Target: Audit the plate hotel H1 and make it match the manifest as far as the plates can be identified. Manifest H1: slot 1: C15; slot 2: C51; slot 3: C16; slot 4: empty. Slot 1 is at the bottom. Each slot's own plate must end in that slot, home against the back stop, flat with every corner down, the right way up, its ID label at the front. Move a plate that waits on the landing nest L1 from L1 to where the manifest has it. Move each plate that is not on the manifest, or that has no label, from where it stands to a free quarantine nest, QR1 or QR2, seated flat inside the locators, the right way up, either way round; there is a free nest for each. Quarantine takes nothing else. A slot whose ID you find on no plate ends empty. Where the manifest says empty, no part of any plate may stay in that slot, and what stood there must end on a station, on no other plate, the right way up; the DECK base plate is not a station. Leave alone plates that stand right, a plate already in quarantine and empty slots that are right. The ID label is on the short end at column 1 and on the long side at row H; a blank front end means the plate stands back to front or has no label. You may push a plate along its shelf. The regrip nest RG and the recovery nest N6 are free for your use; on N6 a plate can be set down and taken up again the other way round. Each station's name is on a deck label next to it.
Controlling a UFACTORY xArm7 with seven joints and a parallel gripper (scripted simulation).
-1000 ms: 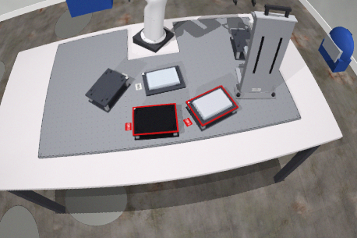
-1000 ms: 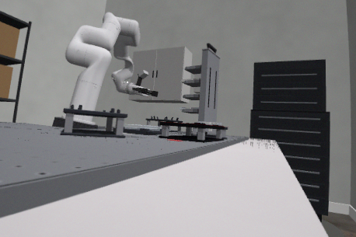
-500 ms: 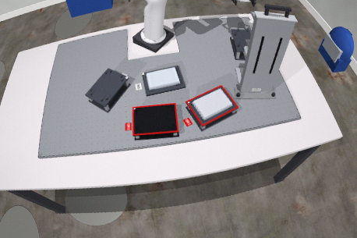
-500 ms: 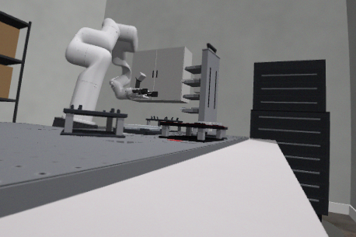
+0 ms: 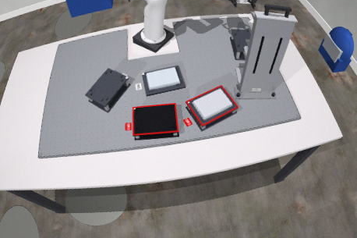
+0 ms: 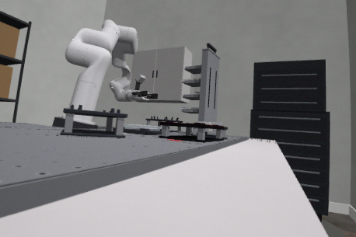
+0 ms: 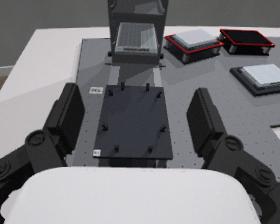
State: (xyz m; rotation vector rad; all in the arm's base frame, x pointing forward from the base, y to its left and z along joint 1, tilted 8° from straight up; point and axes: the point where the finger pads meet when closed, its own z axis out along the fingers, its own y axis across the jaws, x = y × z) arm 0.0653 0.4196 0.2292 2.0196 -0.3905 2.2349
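Now: hand 20 cm above the RG label. The rest, counted from my hand: H1 label: 25 cm ahead, 20 cm below, 4 cm to the left; then white plate: 40 cm ahead, 31 cm to the right, 15 cm below; then plate labelled C16: 28 cm ahead, 7 cm to the right, 6 cm above.
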